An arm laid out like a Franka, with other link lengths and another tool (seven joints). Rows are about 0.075 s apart.
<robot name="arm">
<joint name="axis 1" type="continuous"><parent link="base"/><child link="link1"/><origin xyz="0.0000 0.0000 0.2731" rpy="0.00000 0.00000 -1.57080"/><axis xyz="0 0 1"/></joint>
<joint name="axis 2" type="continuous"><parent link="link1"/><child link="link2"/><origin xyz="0.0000 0.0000 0.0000" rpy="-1.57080 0.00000 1.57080"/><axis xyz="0 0 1"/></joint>
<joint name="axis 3" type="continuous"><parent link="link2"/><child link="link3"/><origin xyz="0.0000 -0.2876 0.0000" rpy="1.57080 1.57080 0.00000"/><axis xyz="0 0 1"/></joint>
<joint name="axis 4" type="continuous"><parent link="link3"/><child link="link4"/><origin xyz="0.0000 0.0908 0.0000" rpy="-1.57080 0.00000 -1.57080"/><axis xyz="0 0 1"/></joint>
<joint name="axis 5" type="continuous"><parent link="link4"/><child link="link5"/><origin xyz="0.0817 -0.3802 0.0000" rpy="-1.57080 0.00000 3.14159"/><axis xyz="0 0 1"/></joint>
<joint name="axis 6" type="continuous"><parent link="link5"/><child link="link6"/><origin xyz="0.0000 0.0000 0.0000" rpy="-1.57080 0.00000 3.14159"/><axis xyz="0 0 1"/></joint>
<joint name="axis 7" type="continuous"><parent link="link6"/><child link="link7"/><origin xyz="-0.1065 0.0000 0.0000" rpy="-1.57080 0.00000 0.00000"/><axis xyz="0 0 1"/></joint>
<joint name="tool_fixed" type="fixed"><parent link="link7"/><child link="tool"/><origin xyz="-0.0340 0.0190 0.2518" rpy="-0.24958 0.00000 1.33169"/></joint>
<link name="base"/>
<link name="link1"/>
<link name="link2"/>
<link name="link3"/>
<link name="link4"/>
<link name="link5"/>
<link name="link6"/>
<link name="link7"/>
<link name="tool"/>
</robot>
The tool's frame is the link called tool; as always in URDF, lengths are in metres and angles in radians. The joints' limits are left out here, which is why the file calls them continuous.
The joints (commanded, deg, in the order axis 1, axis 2, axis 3, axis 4, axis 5, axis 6, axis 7), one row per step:
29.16, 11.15, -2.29, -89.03, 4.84, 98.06, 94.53
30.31, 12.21, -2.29, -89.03, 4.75, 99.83, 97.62
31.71, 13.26, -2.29, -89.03, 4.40, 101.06, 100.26
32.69, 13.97, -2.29, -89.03, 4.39, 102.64, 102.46
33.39, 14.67, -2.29, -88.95, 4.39, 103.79, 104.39
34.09, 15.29, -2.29, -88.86, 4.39, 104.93, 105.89
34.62, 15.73, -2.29, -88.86, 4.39, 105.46, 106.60
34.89, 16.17, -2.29, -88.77, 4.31, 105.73, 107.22
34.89, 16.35, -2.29, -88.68, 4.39, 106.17, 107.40
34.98, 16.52, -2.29, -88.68, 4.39, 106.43, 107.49
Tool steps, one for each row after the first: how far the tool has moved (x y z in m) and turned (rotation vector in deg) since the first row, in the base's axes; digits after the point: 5 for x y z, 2 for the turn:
0.00051, 0.01323, -0.00846, 0.00, -0.54, -2.04
-0.00229, 0.02738, -0.01787, -0.41, -0.76, -3.29
-0.00242, 0.03940, -0.02287, -0.12, -1.42, -4.61
-0.00256, 0.04810, -0.02795, 0.04, -1.78, -5.91
-0.00270, 0.05705, -0.03205, 0.29, -2.22, -6.78
-0.00425, 0.06315, -0.03611, 0.30, -2.27, -7.00
-0.00475, 0.06608, -0.03989, 0.15, -2.23, -7.34
-0.00304, 0.06740, -0.04034, 0.40, -2.46, -7.57
-0.00270, 0.06880, -0.04180, 0.44, -2.54, -7.59

